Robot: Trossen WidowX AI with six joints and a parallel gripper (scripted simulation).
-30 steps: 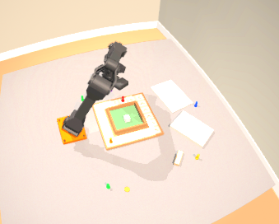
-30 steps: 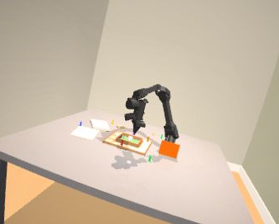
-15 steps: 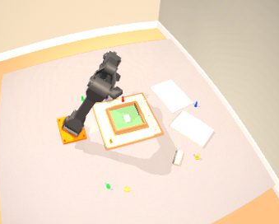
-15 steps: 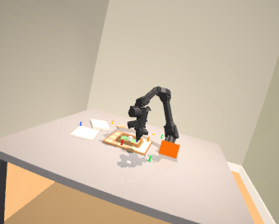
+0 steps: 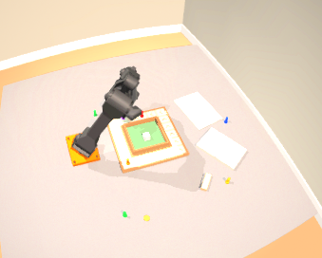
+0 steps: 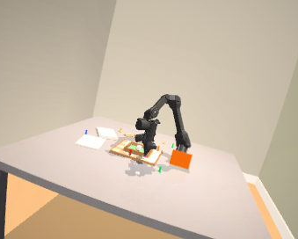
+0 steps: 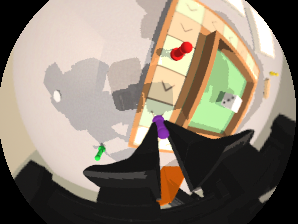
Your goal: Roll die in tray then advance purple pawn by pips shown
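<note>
The purple pawn lies 10 mm above my gripper tip. The rest, counted from my gripper tip: wooden block 160 mm ahead, 430 mm to the right, 30 mm below; white die 50 mm ahead, 140 mm to the right, 10 mm below; red pawn 90 mm ahead, 10 mm to the right, 10 mm below.
</note>
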